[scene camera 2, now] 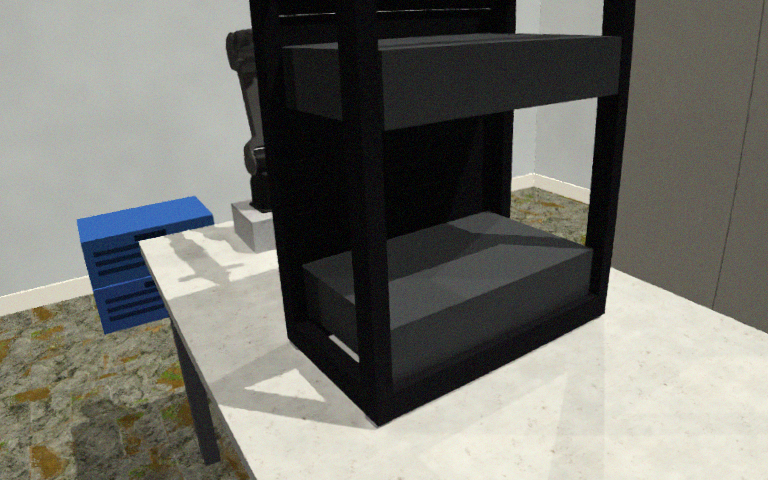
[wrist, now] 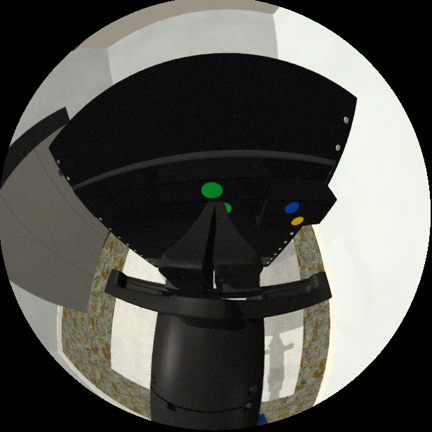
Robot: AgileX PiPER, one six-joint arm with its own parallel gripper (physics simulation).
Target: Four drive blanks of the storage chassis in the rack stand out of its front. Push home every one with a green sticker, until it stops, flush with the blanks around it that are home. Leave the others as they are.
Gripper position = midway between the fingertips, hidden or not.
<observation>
My gripper shows in the wrist view (216, 207); in scene camera 2 it is hidden by a black rack. A black rack shows in scene camera 2 (388, 139) and in the wrist view (144, 156).
</observation>
